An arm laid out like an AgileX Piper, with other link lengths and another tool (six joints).
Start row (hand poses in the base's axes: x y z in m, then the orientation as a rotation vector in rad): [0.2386 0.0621 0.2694 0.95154 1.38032 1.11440]
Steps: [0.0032 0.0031 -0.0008 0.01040 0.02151 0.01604]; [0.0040 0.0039 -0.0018 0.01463 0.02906 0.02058]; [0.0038 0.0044 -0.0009 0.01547 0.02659 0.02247]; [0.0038 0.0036 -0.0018 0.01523 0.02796 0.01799]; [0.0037 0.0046 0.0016 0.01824 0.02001 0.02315]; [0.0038 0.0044 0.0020 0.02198 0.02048 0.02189]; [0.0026 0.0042 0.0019 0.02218 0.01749 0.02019]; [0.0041 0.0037 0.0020 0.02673 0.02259 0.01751]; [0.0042 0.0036 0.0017 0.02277 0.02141 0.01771]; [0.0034 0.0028 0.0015 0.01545 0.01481 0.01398]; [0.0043 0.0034 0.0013 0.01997 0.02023 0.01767]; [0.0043 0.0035 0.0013 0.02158 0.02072 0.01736]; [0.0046 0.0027 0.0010 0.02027 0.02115 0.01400]
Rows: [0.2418 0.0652 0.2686 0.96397 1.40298 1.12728]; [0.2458 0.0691 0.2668 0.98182 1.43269 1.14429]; [0.2496 0.0735 0.2659 0.99735 1.46131 1.16417]; [0.2534 0.0771 0.2641 1.01649 1.48822 1.18012]; [0.2571 0.0817 0.2657 1.02857 1.51100 1.20506]; [0.2609 0.0861 0.2677 1.04423 1.53151 1.23229]; [0.2635 0.0903 0.2696 1.05882 1.54837 1.25967]; [0.2676 0.0940 0.2716 1.08204 1.56484 1.28761]; [0.2718 0.0976 0.2733 1.10177 1.58237 1.31257]; [0.2752 0.1004 0.2748 1.11411 1.59587 1.33074]; [0.2795 0.1038 0.2761 1.13123 1.61373 1.35362]; [0.2838 0.1073 0.2774 1.14994 1.63080 1.37771]; [0.2884 0.1100 0.2784 1.17056 1.64611 1.39831]
